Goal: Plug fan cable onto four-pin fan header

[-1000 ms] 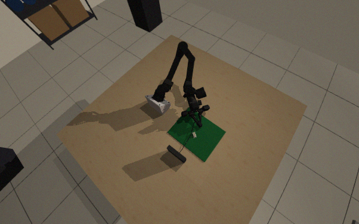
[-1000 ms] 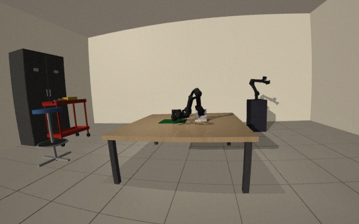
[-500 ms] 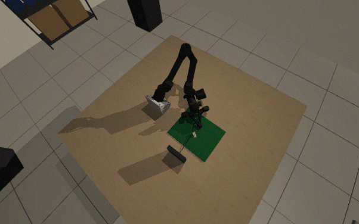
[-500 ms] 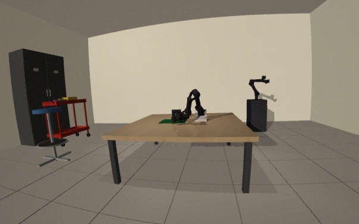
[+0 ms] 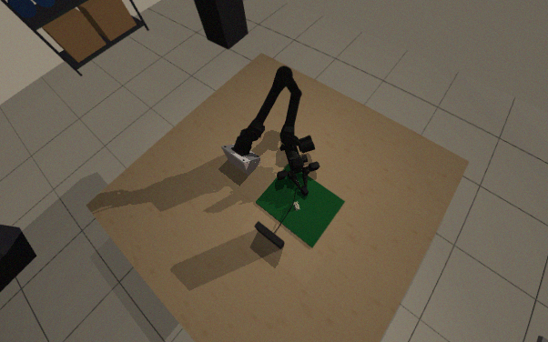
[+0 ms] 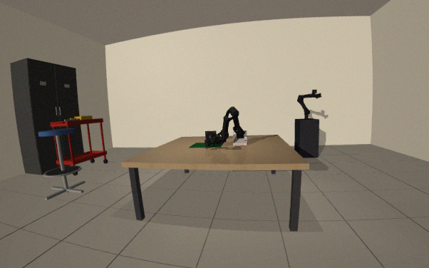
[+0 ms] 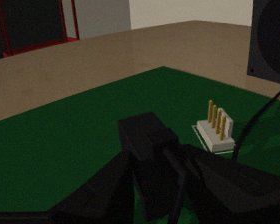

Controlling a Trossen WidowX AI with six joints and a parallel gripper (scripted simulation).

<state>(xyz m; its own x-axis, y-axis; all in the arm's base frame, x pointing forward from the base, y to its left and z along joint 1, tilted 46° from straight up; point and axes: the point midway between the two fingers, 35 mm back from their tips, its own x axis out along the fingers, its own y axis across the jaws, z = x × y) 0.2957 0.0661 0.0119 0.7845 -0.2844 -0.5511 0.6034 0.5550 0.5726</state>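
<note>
Right now my gripper tip is 10 mm short of the black fan plug and 10 mm above it. From my gripper tip the other things lie so: black fan: 230 mm to the right, 20 mm above; then white four-pin header: 70 mm to the right, 30 mm below, 10 mm ahead; then green board: 50 mm to the right, 50 mm below, 10 mm ahead.
</note>
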